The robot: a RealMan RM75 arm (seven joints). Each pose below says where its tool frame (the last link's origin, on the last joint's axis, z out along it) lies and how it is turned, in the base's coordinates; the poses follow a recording.
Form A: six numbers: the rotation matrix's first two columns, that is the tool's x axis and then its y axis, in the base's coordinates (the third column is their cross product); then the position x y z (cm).
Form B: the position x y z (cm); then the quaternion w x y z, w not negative. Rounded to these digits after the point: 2 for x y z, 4 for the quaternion.
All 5 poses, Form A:
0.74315 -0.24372 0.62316 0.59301 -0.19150 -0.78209 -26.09 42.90 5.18
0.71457 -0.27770 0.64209 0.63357 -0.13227 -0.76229 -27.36 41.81 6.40
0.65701 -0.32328 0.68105 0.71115 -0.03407 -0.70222 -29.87 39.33 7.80
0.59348 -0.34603 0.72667 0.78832 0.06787 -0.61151 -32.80 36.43 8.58
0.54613 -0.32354 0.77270 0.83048 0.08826 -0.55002 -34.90 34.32 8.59
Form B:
-26.09 42.90 5.18 0.6233 -0.6951 -0.1256 -0.3356
-27.36 41.81 6.40 0.6449 -0.6643 -0.1339 -0.3532
-29.87 39.33 7.80 0.6765 -0.6090 -0.1592 -0.3823
-32.80 36.43 8.58 0.7026 -0.5506 -0.2008 -0.4036
-34.90 34.32 8.59 0.6984 -0.5341 -0.2373 -0.4131

